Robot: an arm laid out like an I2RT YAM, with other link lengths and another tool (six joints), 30 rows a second.
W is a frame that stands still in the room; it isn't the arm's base.
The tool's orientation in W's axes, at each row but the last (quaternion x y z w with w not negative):
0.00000 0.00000 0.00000 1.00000
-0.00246 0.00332 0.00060 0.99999
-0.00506 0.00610 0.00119 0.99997
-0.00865 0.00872 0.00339 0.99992
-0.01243 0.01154 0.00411 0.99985
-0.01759 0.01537 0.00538 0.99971
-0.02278 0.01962 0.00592 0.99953
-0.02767 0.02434 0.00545 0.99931
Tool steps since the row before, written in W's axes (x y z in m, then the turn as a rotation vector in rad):
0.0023 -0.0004 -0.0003 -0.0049 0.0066 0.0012
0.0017 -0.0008 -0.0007 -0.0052 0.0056 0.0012
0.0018 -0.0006 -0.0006 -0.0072 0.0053 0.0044
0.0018 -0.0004 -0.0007 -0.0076 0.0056 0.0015
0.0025 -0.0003 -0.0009 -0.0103 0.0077 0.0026
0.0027 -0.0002 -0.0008 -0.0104 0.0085 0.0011
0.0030 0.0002 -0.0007 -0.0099 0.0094 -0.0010
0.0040 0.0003 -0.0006 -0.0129 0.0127 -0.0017
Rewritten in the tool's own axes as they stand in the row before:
0.0023 -0.0004 -0.0003 -0.0049 0.0066 0.0012
0.0017 -0.0008 -0.0007 -0.0052 0.0056 0.0012
0.0018 -0.0006 -0.0006 -0.0072 0.0053 0.0044
0.0018 -0.0004 -0.0007 -0.0076 0.0056 0.0015
0.0025 -0.0003 -0.0008 -0.0103 0.0077 0.0026
0.0027 -0.0002 -0.0007 -0.0103 0.0086 0.0011
0.0030 0.0002 -0.0006 -0.0097 0.0096 -0.0010
0.0040 0.0003 -0.0004 -0.0127 0.0129 -0.0016

